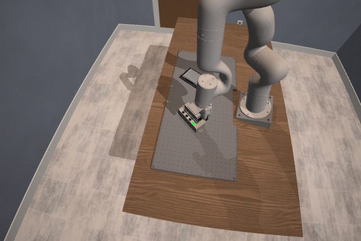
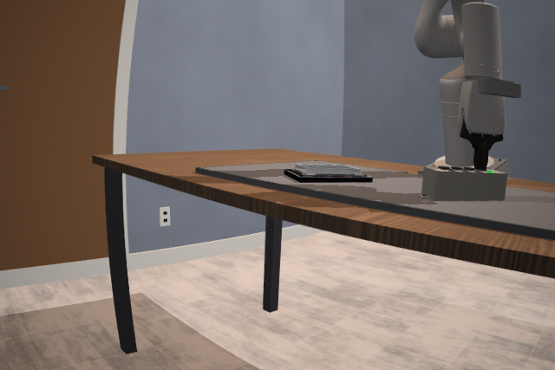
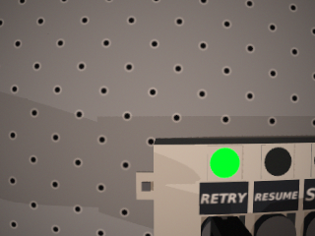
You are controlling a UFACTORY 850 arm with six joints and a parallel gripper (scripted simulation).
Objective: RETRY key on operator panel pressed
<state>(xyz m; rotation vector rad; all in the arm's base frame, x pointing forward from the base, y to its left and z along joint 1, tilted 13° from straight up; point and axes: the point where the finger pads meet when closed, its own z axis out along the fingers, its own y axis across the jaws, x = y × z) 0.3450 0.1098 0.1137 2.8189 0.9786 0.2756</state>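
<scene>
Right now my hand is 30 mm to the left of the operator panel, 30 mm short of it and 30 mm above it. From my hand the other things lie so: white ribbed block: 350 mm to the right, 60 mm below, 10 mm ahead.
</scene>
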